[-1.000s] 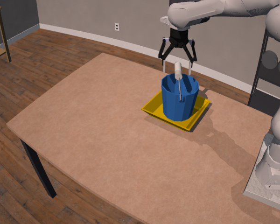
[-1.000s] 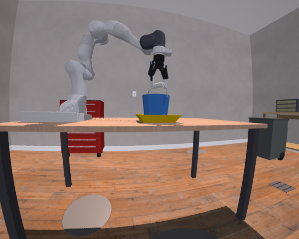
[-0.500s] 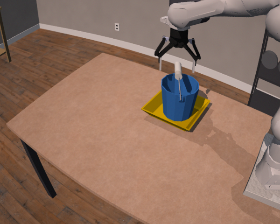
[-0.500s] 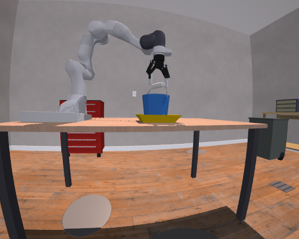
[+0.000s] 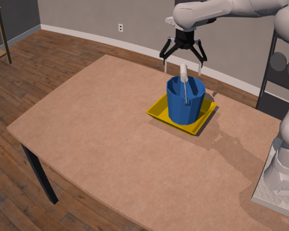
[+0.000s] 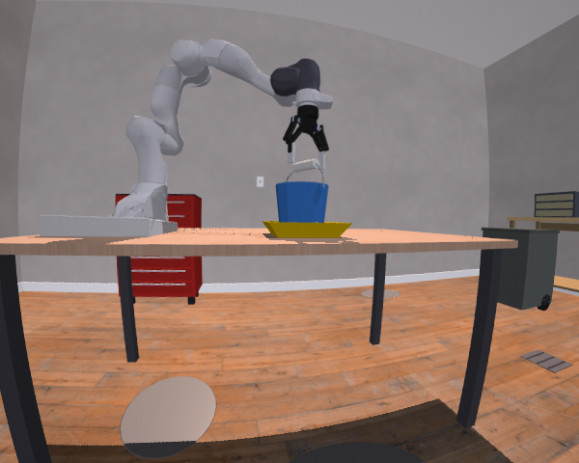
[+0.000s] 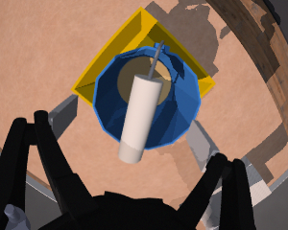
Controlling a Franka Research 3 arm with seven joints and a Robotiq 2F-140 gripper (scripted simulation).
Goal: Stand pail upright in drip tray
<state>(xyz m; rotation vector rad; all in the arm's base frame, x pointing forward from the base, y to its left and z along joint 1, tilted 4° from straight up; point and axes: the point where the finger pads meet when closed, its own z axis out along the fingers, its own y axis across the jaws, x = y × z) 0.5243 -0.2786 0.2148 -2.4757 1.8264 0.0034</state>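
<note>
My hand is 4 cm above the pail handle and 1 cm past it. From my hand the other things lie so: blue pail 10 cm below, 2 cm behind; then yellow drip tray 24 cm below, 2 cm behind.
</note>
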